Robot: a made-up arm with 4 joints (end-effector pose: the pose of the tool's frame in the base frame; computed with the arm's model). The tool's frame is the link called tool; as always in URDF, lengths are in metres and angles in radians.
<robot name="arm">
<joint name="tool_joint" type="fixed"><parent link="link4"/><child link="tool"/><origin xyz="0.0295 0.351 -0.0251" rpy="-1.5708 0 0"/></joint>
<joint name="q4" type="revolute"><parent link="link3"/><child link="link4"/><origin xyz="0.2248 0.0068 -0.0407" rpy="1.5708 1.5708 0"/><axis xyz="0 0 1"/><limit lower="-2.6" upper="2.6" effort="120" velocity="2.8"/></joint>
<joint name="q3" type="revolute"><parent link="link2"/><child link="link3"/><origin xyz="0.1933 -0.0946 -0.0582" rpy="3.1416 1.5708 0"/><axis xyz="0 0 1"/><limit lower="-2.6" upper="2.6" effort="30" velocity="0.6"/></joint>
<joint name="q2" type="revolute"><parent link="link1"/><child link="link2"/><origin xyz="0.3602 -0.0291 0.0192" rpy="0 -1.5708 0"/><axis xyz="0 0 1"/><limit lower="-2.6" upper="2.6" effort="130" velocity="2.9"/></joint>
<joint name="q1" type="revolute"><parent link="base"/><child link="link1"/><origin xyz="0 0 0.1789" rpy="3.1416 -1.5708 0"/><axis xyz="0 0 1"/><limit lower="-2.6" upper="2.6" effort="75" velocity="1.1"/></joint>
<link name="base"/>
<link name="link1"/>
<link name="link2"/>
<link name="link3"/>
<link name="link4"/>
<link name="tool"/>
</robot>
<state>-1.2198 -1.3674 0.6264 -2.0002</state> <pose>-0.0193 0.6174 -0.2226 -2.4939 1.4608 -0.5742</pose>
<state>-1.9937 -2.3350 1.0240 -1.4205</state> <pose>-0.6192 0.3807 -0.2426 2.2404 -0.9228 -0.9789</pose>
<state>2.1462 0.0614 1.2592 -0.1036</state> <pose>0.3580 -0.8300 0.4239 0.8860 0.1596 0.0543</pose>
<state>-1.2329 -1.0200 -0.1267 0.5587</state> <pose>0.0077 0.9425 0.3810 -0.7212 0.1936 1.0546</pose>
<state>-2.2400 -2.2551 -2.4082 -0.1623</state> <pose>0.0559 -0.2778 -0.2029 0.2204 1.7718 -1.5708</pose>
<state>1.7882 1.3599 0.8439 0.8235</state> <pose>0.4861 -0.7286 0.1537 0.5436 0.5848 -0.5980</pose>
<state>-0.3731 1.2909 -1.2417 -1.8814</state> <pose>0.1932 -0.2941 0.8068 1.1549 0.7124 0.0574</pose>
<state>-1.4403 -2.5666 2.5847 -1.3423</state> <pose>-0.5856 0.1879 0.0351 -1.9337 -1.3275 1.2997</pose>
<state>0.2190 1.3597 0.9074 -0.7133</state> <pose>0.5955 -0.4846 0.7710 -0.1416 1.3388 -1.3849</pose>
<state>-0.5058 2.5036 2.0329 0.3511</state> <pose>0.2548 -0.3926 0.5543 -1.1552 1.7558 -1.7359</pose>
